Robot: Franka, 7 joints.
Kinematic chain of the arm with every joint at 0, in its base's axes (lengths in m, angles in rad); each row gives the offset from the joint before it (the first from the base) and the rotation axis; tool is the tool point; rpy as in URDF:
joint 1: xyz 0 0 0.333 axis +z
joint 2: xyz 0 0 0 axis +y
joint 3: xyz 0 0 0.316 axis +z
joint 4: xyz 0.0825 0 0 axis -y
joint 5: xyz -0.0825 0 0.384 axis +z
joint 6: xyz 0 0 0 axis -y
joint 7: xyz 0.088 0 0 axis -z
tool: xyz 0 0 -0.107 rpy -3.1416 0 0
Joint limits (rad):
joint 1: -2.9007..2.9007
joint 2: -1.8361..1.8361
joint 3: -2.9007..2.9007
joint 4: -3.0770..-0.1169
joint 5: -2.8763..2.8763
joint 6: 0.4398..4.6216
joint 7: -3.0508..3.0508
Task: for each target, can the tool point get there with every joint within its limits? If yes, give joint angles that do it. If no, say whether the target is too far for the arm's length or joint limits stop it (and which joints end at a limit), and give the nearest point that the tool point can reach.
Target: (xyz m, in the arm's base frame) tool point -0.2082 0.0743 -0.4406
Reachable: no: joint limits stop it (at a limit: joint 2) | nearest point -0.2161 0.0771 -0.3580 | short by 0.083 m
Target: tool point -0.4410 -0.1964 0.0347
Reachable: yes | joints -1.8874 0.9596 -0.6363 -2.1656 1.5518 2.6884 -1.9449
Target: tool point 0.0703 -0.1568 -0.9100
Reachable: no: too far | nearest point 0.0936 -0.2088 -0.3580 | short by 0.555 m
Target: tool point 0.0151 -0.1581 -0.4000
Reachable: no: joint limits stop it (at a limit: joint 2) | nearest point 0.0162 -0.1693 -0.3486 | short by 0.053 m
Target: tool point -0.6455 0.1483 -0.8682
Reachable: no: too far | nearest point -0.4532 0.1059 -0.3286 | short by 0.574 m
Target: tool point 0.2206 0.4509 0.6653
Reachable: yes | joints 0.9709 -0.0910 0.3816 -1.9352 -1.8950 1.1008 -2.4792
